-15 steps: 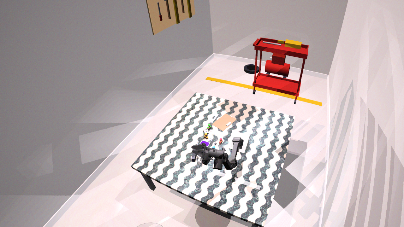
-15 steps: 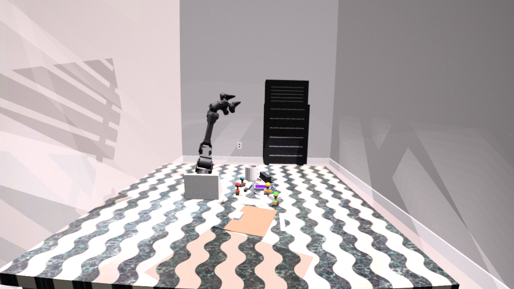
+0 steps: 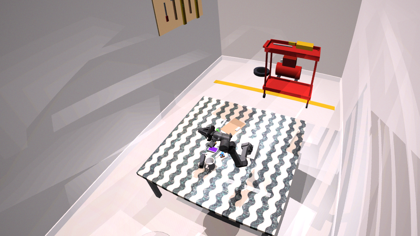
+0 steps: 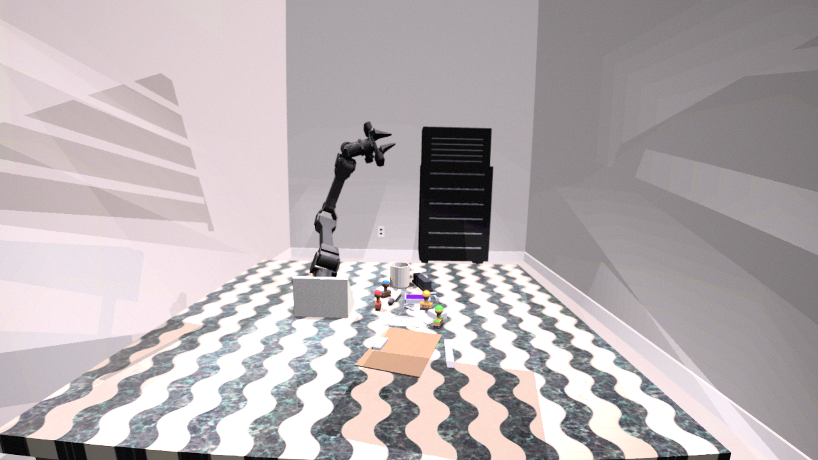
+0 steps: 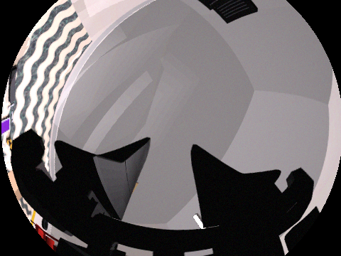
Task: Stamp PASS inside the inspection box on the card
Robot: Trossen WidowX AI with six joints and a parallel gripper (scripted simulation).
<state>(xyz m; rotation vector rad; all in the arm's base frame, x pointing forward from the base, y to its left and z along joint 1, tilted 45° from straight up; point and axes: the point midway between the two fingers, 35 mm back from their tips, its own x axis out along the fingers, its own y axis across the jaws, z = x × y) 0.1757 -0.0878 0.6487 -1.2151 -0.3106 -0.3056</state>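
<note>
Right now my gripper tip is 150 mm short of the green stamp, 530 mm to the left of it and 570 mm above it. From my gripper tip the other things lie so: blue stamp 20 mm behind, 280 mm to the right, 570 mm below; then mug 30 mm ahead, 120 mm to the right, 550 mm below; then ink pad 100 mm ahead, 320 mm to the right, 590 mm below.
</note>
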